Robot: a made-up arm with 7 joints. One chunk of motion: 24 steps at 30 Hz.
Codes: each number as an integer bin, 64 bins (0 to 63) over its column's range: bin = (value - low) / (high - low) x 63, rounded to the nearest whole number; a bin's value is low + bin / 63 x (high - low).
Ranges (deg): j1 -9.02..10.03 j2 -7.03..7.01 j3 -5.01..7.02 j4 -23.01..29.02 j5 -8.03..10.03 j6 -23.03..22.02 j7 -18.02..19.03
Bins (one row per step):
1: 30 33 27 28 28 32 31
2: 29 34 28 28 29 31 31
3: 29 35 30 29 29 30 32
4: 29 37 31 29 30 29 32
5: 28 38 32 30 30 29 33
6: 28 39 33 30 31 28 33
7: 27 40 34 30 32 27 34
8: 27 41 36 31 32 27 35
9: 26 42 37 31 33 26 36
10: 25 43 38 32 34 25 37
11: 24 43 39 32 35 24 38
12: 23 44 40 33 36 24 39
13: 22 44 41 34 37 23 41
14: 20 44 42 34 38 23 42
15: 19 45 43 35 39 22 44
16: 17 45 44 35 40 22 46
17: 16 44 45 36 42 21 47
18: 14 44 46 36 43 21 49
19: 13 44 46 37 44 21 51
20: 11 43 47 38 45 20 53
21: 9 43 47 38 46 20 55
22: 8 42 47 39 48 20 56
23: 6 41 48 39 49 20 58
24: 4 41 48 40 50 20 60
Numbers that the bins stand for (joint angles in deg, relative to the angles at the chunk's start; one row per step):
1: 0.05 0.32 0.15 0.11 0.00 -0.15 0.21
2: -0.25 0.55 0.34 0.11 0.28 -0.86 0.21
3: -0.25 0.77 0.72 0.94 0.28 -1.58 0.80
4: -0.25 1.22 0.91 0.94 0.57 -2.29 0.80
5: -0.55 1.44 1.10 1.77 0.57 -2.29 1.39
6: -0.55 1.66 1.29 1.77 0.86 -3.01 1.39
7: -0.86 1.88 1.48 1.77 1.14 -3.72 1.98
8: -0.86 2.11 1.86 2.59 1.14 -3.72 2.56
9: -1.16 2.33 2.06 2.59 1.43 -4.44 3.15
10: -1.46 2.55 2.25 3.42 1.72 -5.15 3.74
11: -1.76 2.55 2.44 3.42 2.00 -5.87 4.33
12: -2.07 2.78 2.63 4.24 2.29 -5.87 4.92
13: -2.37 2.78 2.82 5.07 2.58 -6.58 6.09
14: -2.97 2.78 3.01 5.07 2.86 -6.58 6.68
15: -3.27 3.00 3.20 5.90 3.15 -7.30 7.86
16: -3.88 3.00 3.39 5.90 3.44 -7.30 9.03
17: -4.18 2.78 3.58 6.72 4.01 -8.01 9.62
18: -4.79 2.78 3.77 6.72 4.30 -8.01 10.80
19: -5.09 2.78 3.77 7.55 4.58 -8.01 11.97
20: -5.69 2.55 3.96 8.37 4.87 -8.73 13.15
21: -6.30 2.55 3.96 8.37 5.16 -8.73 14.33
22: -6.60 2.33 3.96 9.20 5.73 -8.73 14.91
23: -7.21 2.11 4.16 9.20 6.02 -8.73 16.09
24: -7.81 2.11 4.16 10.02 6.30 -8.73 17.27

